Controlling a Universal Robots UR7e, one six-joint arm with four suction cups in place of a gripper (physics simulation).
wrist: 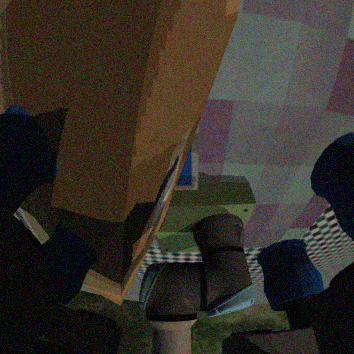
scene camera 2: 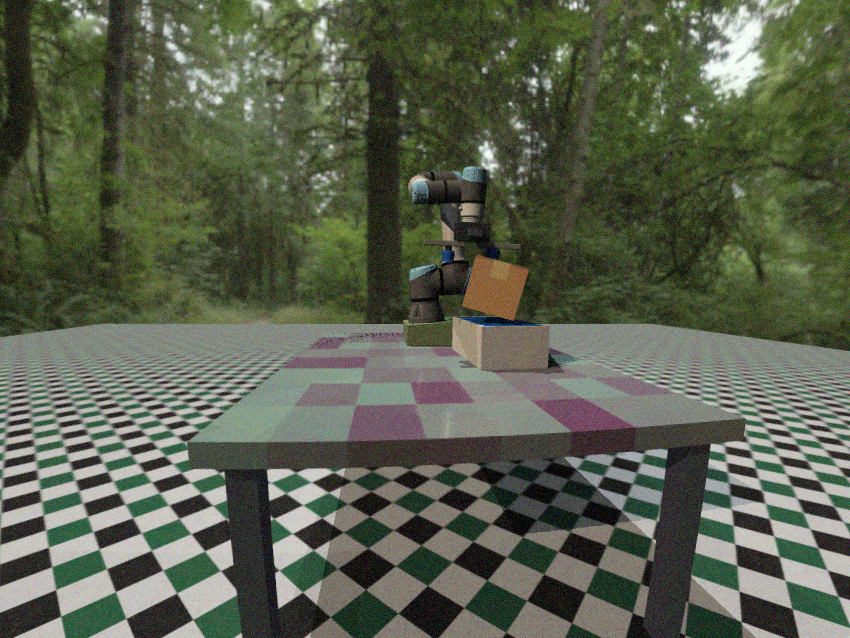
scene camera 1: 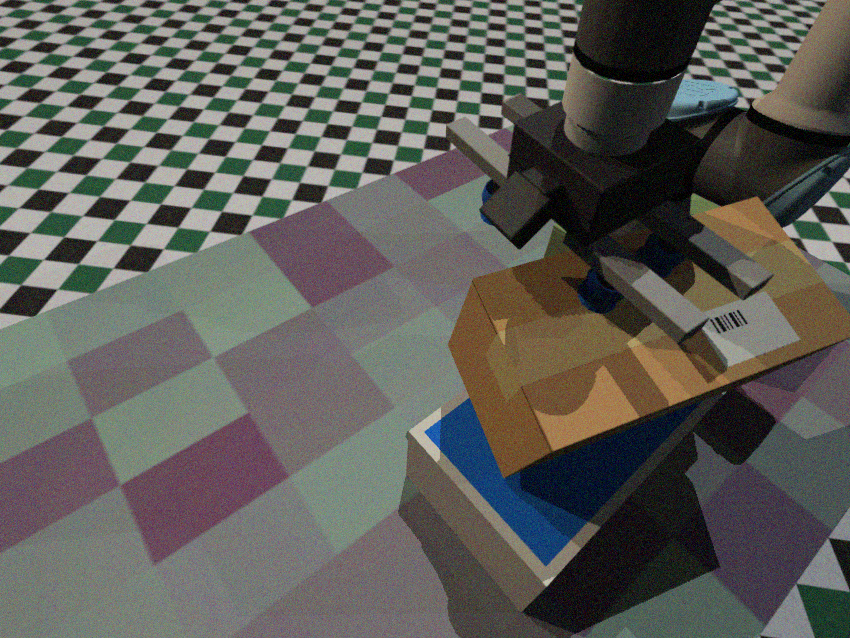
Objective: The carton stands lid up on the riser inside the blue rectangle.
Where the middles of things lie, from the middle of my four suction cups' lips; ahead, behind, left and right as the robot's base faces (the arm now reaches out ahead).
Now: the brown carton [scene camera 1: 546, 376] 90 mm to the left of my suction cup and 90 mm below it. The rest, counted from my suction cup: riser [scene camera 1: 524, 529] (260 mm below, 90 mm to the left, 10 mm ahead).
